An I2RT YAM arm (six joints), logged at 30 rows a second.
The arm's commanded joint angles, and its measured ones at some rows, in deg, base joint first. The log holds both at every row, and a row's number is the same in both.
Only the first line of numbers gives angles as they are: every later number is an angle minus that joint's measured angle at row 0.
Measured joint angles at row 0:
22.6 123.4 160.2 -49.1 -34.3 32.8
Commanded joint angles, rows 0 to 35:
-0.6 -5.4 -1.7 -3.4 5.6 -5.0
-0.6 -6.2 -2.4 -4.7 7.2 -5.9
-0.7 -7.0 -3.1 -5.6 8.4 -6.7
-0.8 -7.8 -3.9 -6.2 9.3 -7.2
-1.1 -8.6 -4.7 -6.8 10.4 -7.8
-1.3 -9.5 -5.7 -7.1 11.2 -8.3
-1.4 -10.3 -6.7 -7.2 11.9 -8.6
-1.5 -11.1 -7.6 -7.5 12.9 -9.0
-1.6 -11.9 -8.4 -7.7 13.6 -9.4
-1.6 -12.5 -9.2 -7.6 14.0 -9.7
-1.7 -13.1 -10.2 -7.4 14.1 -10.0
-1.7 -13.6 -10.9 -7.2 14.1 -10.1
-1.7 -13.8 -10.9 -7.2 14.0 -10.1
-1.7 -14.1 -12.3 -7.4 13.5 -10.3
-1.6 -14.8 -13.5 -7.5 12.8 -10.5
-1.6 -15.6 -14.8 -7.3 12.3 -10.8
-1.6 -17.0 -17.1 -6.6 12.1 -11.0
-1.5 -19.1 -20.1 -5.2 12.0 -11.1
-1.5 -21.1 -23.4 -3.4 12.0 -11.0
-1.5 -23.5 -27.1 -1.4 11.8 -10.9
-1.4 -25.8 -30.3 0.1 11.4 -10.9
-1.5 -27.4 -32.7 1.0 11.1 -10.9
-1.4 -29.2 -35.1 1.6 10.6 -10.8
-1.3 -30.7 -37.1 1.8 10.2 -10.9
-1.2 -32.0 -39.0 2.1 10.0 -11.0
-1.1 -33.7 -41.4 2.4 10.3 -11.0
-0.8 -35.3 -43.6 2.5 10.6 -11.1
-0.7 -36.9 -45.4 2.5 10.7 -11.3
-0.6 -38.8 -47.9 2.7 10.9 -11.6
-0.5 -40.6 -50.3 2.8 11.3 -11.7
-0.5 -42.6 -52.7 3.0 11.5 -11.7
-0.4 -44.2 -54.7 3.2 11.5 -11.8
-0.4 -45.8 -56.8 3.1 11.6 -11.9
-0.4 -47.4 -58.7 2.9 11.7 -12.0
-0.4 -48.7 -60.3 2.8 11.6 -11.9
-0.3 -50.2 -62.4 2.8 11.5 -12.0
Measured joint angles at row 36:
-0.6 -47.4 -58.6 2.2 11.4 -10.6
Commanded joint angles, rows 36 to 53:
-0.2 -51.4 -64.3 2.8 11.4 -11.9
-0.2 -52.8 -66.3 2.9 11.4 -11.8
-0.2 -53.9 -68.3 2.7 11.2 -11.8
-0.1 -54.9 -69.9 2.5 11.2 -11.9
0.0 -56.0 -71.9 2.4 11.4 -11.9
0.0 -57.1 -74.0 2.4 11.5 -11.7
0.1 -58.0 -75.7 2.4 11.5 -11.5
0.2 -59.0 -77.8 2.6 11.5 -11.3
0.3 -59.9 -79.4 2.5 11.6 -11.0
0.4 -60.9 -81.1 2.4 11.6 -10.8
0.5 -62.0 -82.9 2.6 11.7 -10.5
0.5 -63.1 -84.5 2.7 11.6 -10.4
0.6 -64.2 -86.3 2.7 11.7 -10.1
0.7 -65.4 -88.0 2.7 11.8 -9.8
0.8 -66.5 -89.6 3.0 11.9 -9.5
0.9 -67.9 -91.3 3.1 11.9 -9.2
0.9 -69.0 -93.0 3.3 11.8 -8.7
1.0 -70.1 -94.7 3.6 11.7 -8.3
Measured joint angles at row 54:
0.6 -67.3 -92.0 2.7 11.6 -9.6
